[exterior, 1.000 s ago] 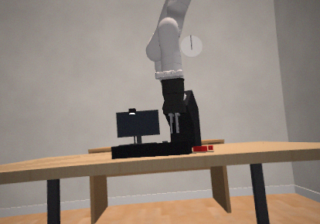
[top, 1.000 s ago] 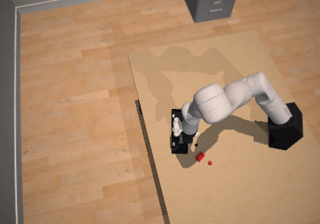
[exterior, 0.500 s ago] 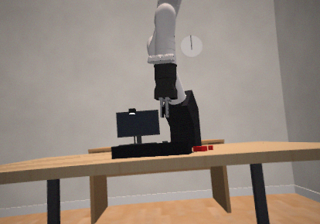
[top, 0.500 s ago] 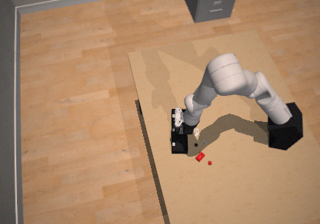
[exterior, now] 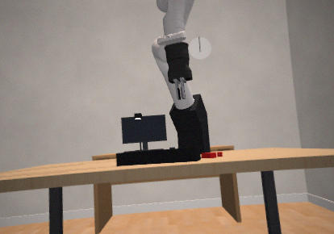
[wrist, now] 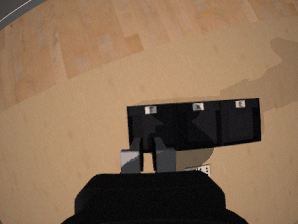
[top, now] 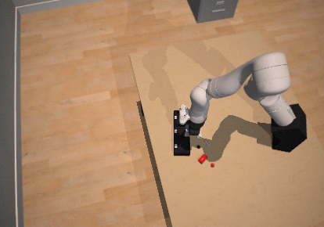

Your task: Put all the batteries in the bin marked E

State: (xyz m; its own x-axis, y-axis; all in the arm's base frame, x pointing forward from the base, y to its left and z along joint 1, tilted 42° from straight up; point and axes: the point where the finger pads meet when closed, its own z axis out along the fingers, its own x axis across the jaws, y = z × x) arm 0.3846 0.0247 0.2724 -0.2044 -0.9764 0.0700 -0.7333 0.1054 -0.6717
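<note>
Right now my hand is 200 mm above the red block battery, 90 mm past it and 80 mm to the right of it. Round my hand: black round thing (210 mm below, 80 mm behind, 20 mm to the left); then bin (190 mm below, 80 mm to the right, 10 mm behind); then white piece (210 mm below, 110 mm behind, 60 mm to the right).
</note>
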